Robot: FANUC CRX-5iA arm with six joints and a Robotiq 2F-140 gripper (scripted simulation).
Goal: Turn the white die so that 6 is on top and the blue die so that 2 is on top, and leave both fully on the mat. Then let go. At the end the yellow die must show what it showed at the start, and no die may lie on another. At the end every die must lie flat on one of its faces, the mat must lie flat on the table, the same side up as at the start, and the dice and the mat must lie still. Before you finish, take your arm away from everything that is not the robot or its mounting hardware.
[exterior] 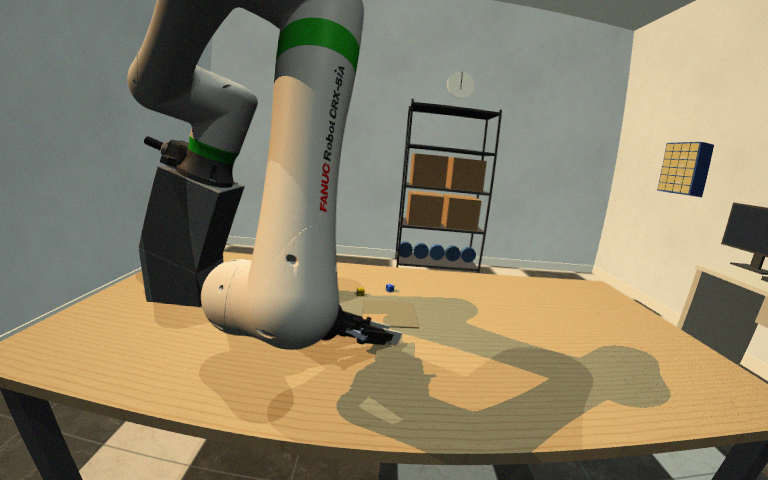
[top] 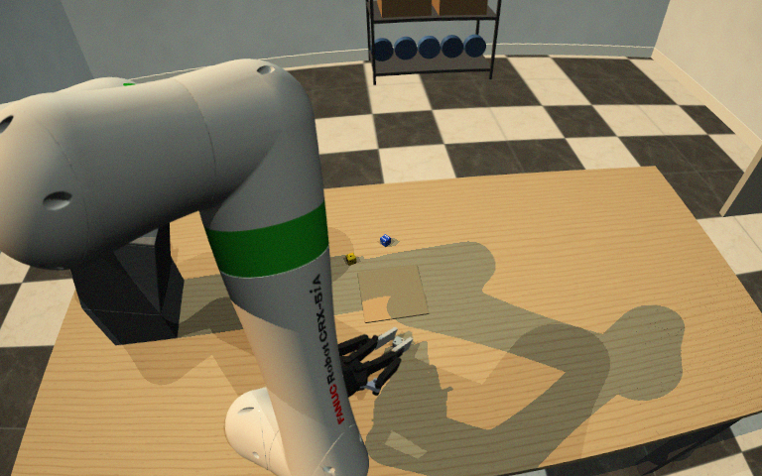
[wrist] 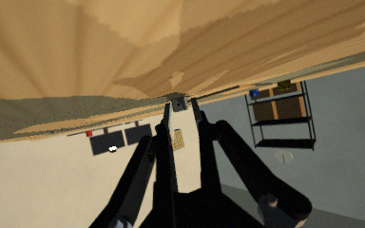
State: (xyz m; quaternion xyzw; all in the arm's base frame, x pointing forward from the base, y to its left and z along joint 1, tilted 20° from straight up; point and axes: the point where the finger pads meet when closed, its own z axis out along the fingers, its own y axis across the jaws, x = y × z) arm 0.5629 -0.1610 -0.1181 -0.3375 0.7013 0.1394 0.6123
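Now: hand 1 cm short of the white die, 1 cm to the right of it and 2 cm above it. Also, from my hand: blue die (2 cm ahead, 30 cm to the left, 2 cm below); tan mat (2 cm ahead, 15 cm to the left, 3 cm below); yellow die (7 cm behind, 25 cm to the left, 2 cm below).
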